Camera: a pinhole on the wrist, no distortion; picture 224 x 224 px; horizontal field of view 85.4 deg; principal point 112.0 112.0 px. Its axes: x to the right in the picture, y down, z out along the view. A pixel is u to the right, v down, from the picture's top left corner.
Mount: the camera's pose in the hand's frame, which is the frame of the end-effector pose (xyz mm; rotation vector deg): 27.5 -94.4 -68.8 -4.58 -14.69 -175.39
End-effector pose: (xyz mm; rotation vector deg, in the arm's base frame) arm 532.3 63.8 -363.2 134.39 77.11 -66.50
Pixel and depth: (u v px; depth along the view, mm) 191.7 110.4 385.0
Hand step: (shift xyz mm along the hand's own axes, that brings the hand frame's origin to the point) -207.0 -41.0 324.0
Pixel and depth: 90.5 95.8 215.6
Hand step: 73.4 -27.5 136.6
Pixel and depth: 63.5 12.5 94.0
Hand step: 63.6 -0.4 8.9
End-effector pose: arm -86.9 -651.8 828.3 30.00 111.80 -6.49
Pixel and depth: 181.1 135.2 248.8
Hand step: -98.7 -108.5 192.2
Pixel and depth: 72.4 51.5 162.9
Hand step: 82.0 16.2 75.2
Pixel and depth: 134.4 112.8 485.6
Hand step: -39.2 -21.8 415.1
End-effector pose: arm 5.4 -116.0 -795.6 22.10 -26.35 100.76
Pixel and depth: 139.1 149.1 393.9
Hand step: -33.2 -152.4 343.9
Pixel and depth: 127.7 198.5 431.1
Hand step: 14.1 -327.9 409.4
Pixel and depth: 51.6 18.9 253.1
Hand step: 150.5 147.1 141.3
